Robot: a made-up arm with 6 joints.
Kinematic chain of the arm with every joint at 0, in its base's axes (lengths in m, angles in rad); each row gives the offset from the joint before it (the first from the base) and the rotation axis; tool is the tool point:
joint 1: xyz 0 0 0.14 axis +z
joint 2: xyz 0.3 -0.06 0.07 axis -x
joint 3: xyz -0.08 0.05 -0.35 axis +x
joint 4: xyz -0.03 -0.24 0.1 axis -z
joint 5: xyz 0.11 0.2 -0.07 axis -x
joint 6: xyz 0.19 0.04 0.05 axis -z
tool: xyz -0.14 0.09 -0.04
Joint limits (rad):
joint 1: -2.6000..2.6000
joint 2: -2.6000..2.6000
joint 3: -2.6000..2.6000
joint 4: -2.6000..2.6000
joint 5: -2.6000..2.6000
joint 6: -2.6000..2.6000
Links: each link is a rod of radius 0.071 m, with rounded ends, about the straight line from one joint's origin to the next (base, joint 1, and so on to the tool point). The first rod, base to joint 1, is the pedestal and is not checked.
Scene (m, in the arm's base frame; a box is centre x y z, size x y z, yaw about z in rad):
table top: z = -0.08
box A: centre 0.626 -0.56 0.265 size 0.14 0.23 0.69 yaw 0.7
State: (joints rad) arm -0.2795 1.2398 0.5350 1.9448 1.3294 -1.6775
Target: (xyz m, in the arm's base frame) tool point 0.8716 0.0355 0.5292
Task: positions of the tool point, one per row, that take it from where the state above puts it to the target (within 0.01 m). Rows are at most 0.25 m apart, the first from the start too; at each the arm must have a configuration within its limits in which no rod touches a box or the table.
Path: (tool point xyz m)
1: 0.0687 -0.5808 0.6580
2: 0.0413 -0.3820 0.7564
3: -0.0125 -0.1724 0.7635
4: 0.0837 -0.2427 0.7748
5: 0.2005 -0.2844 0.7670
6: 0.3306 -0.2896 0.7419
7: 0.4640 -0.2520 0.7013
8: 0.6189 -0.2039 0.6771
9: 0.7631 -0.1077 0.6187
10: 0.8716 0.0354 0.5292

